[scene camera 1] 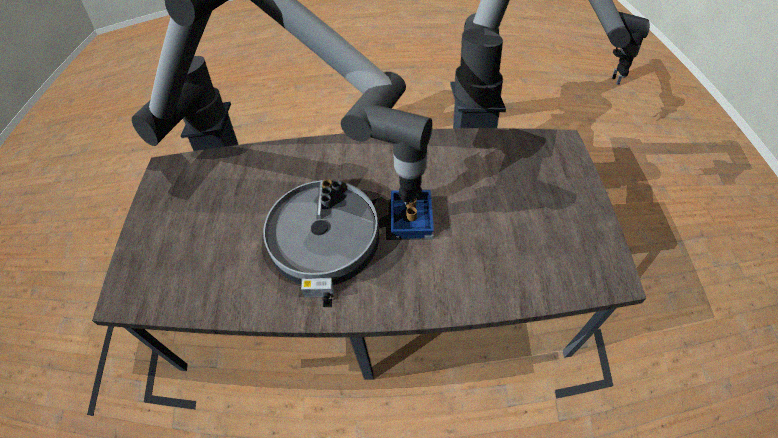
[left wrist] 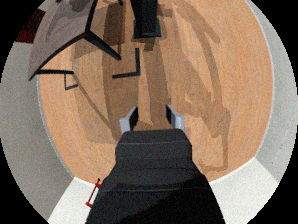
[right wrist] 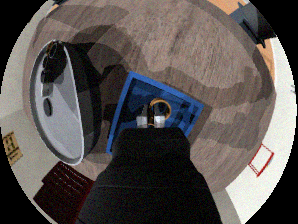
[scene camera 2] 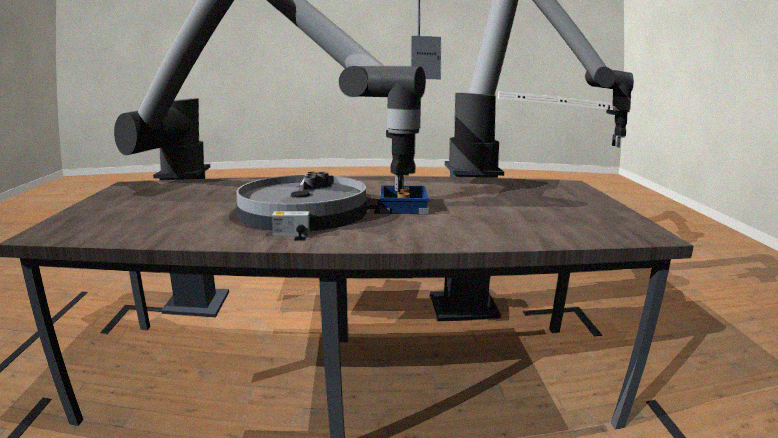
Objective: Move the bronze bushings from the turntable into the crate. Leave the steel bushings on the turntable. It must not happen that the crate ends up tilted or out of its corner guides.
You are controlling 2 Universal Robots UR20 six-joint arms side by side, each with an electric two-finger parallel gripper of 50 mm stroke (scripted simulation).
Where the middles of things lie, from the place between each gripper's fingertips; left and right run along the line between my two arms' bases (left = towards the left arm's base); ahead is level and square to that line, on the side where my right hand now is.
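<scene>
Blue crate (scene camera 1: 423, 225): 1 cm to the left of my right hand (scene camera 2: 399, 190), 4 cm ahead of it, 4 cm below it.
My left gripper: 78 cm short of the blue crate, 123 cm to the left of it, 14 cm above it.
</scene>
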